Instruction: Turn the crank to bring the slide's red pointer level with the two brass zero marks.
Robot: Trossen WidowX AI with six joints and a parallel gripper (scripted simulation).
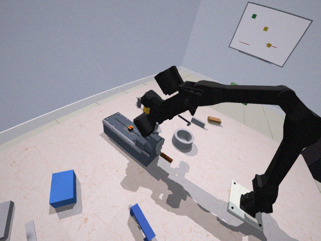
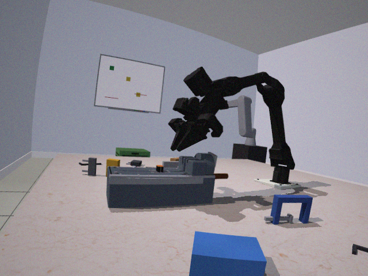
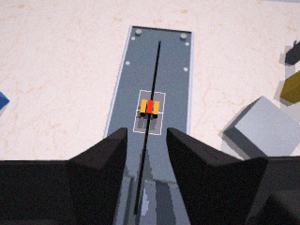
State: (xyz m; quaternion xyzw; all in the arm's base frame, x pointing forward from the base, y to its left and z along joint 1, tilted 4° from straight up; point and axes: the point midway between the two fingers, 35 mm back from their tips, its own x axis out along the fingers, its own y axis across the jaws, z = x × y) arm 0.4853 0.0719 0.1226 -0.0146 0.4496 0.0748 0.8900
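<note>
The red pointer lies 40 mm ahead of my gripper tip and 50 mm below it. Round my gripper tip: brown crank handle 150 mm behind, 70 mm below; then yellow block 130 mm ahead, 230 mm to the right, 100 mm below; then grey block 50 mm ahead, 160 mm to the right, 110 mm below.
</note>
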